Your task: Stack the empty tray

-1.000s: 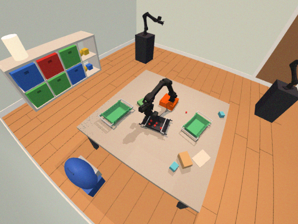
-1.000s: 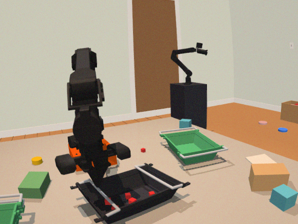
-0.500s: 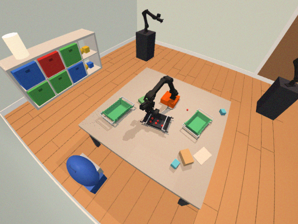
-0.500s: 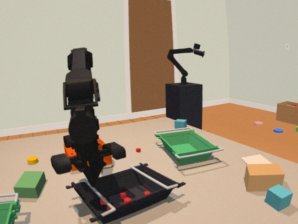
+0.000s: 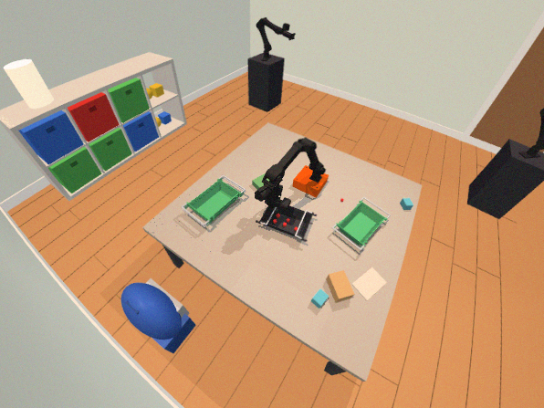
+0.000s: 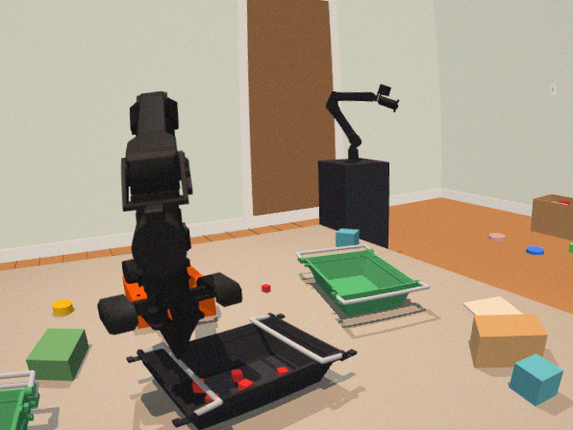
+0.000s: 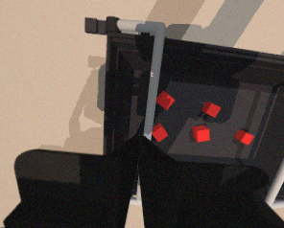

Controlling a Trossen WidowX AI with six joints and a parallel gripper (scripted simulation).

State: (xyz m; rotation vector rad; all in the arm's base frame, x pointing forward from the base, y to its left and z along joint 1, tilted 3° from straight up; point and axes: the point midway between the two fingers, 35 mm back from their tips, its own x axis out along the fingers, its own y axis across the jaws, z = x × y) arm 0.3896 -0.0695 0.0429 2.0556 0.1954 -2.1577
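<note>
My gripper tip is now 370 mm past the red block, 280 mm to the right of it and 80 mm above it. From my gripper tip the other things lie so: tan box: 500 mm to the left, 150 mm ahead, 60 mm below; then yellow disc: 430 mm behind, 200 mm to the right, 80 mm below; then green block: 200 mm to the right, 190 mm behind, 70 mm below.
</note>
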